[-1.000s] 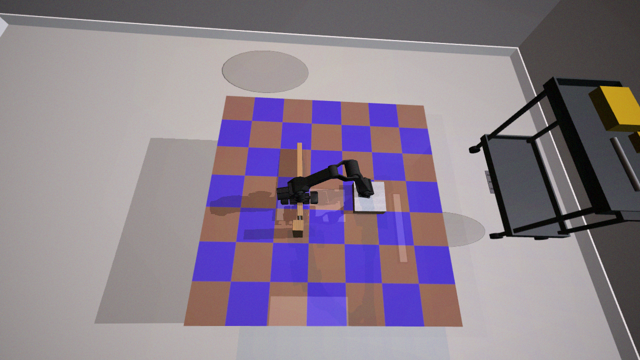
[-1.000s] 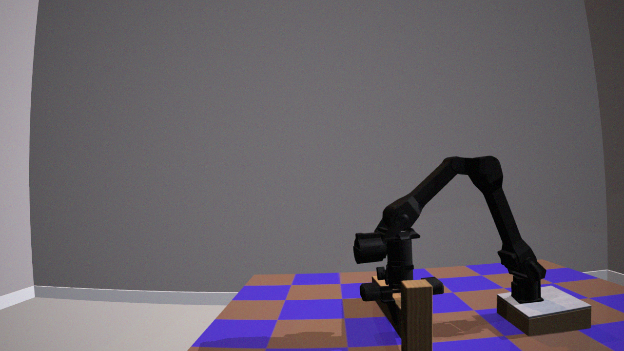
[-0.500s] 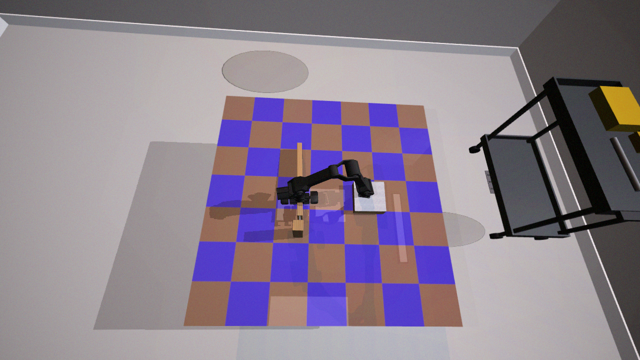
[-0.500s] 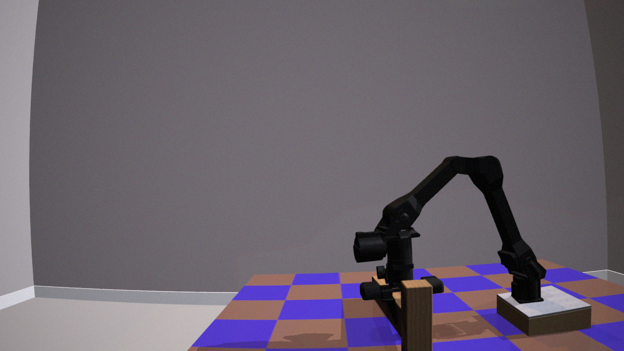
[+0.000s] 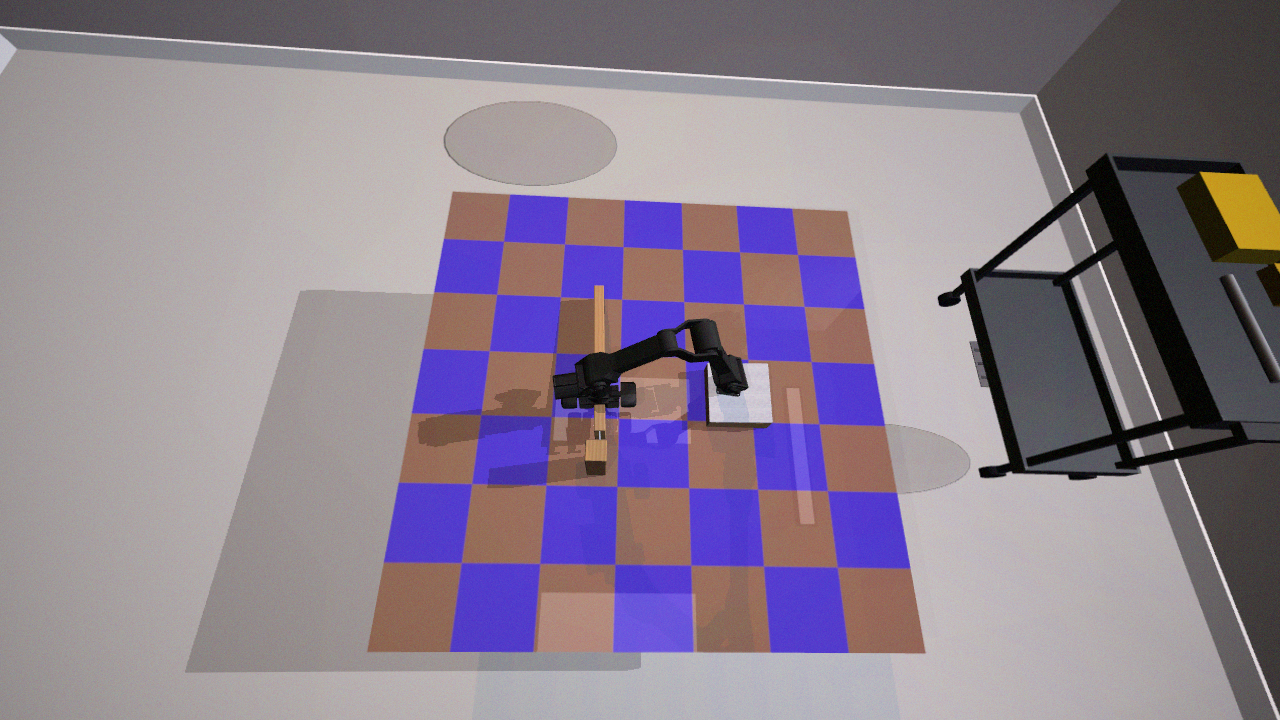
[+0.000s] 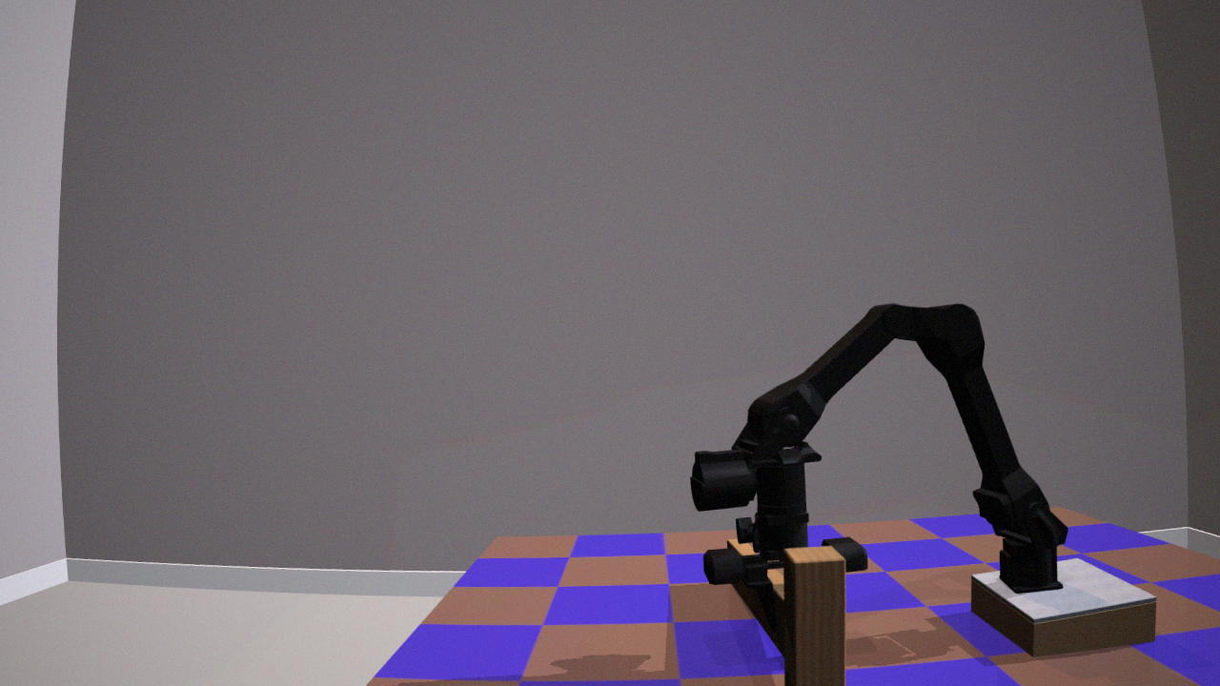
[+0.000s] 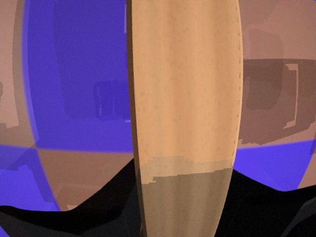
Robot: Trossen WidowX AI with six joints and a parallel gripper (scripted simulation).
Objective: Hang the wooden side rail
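Right now my gripper tip is 150 mm to the right of the wooden headboard post, 40 mm below it and 20 mm past it.
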